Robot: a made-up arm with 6 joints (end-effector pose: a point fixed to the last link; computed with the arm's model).
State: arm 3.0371 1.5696 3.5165 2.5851 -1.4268 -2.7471
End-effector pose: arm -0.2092 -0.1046 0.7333 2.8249 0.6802 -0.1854
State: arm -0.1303 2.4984 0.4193 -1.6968 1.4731 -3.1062
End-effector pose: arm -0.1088 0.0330 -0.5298 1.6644 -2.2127 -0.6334
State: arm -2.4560 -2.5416 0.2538 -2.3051 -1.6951 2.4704
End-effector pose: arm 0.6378 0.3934 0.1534 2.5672 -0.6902 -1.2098
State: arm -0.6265 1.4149 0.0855 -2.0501 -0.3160 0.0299
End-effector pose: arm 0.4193 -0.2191 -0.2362 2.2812 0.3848 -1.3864
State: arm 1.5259 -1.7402 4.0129 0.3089 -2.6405 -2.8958
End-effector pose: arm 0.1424 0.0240 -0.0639 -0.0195 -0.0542 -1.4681
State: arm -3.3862 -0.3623 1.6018 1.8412 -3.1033 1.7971
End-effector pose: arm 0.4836 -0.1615 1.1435 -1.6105 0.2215 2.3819
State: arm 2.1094 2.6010 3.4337 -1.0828 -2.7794 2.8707
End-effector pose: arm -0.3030 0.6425 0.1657 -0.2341 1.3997 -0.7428
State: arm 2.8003 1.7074 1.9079 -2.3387 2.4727 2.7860
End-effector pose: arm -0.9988 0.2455 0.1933 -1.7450 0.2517 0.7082
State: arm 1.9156 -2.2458 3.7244 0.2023 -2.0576 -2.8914
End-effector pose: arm 0.0820 0.2013 -0.1812 0.3781 0.6793 -0.9389
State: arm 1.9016 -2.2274 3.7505 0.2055 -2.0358 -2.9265
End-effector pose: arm 0.0860 0.1962 -0.1699 0.4335 0.6834 -0.9538
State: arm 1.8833 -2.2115 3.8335 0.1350 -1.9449 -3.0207
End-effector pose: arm 0.0910 0.1960 -0.1380 0.5802 0.8074 -1.0095
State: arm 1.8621 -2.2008 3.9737 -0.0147 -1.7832 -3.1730
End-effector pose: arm 0.0952 0.1985 -0.0858 0.8089 1.0593 -1.1292
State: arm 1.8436 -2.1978 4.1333 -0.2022 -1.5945 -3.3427
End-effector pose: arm 0.0950 0.1992 -0.0268 1.0306 1.3737 -1.3069
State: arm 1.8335 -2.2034 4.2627 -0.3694 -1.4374 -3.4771
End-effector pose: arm 0.0899 0.1978 0.0215 1.1527 1.6547 -1.4884
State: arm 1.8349 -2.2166 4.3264 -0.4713 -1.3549 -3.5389
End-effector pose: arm 0.0832 0.1982 0.0451 1.1680 1.8230 -1.5936
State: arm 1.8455 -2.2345 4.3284 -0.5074 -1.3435 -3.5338
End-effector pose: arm 0.0773 0.2031 0.0447 1.1320 1.8767 -1.6022
